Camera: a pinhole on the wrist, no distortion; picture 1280 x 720 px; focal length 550.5 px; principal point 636.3 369.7 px. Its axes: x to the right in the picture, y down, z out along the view. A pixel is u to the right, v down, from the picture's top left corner.
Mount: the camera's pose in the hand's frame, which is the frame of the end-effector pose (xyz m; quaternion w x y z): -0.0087 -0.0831 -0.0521 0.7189 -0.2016 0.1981 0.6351
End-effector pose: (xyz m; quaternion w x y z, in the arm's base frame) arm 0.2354 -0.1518 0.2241 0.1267 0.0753 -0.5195 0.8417
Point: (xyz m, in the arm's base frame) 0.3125 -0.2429 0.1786
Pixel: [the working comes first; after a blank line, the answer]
In the camera's frame: 0.0443 0.0997 0.1672

782.0 698.1
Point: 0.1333 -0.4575 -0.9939
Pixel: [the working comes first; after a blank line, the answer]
In the camera's frame: 1.1621 0.4004 0.5032

outside the picture
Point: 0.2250 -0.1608 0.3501
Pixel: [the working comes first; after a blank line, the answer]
In the camera's frame: -0.0722 -0.0561 0.0899

194.0 26.2
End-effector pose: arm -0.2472 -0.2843 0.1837 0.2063 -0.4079 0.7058 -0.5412
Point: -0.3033 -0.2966 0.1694
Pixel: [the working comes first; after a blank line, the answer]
In the camera's frame: 0.0892 -0.0367 0.0831

1226.8 126.9
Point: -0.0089 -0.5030 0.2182
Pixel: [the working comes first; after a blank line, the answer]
In the camera's frame: -0.2236 -0.0685 0.2643

170.6 227.0
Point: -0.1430 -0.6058 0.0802
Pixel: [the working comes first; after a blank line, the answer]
In the camera's frame: -0.0725 -0.1885 0.3661

527.3 86.2
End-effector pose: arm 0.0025 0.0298 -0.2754 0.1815 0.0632 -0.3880 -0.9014
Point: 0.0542 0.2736 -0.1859
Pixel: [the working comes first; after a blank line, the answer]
In the camera's frame: -0.1520 0.1183 0.2238

262.5 660.7
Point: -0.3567 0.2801 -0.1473
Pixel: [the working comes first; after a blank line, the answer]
In the camera's frame: -0.2573 -0.2735 0.2997

outside the picture
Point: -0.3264 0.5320 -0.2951
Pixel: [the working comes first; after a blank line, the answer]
In the camera's frame: -0.5194 -0.1788 0.2074

outside the picture
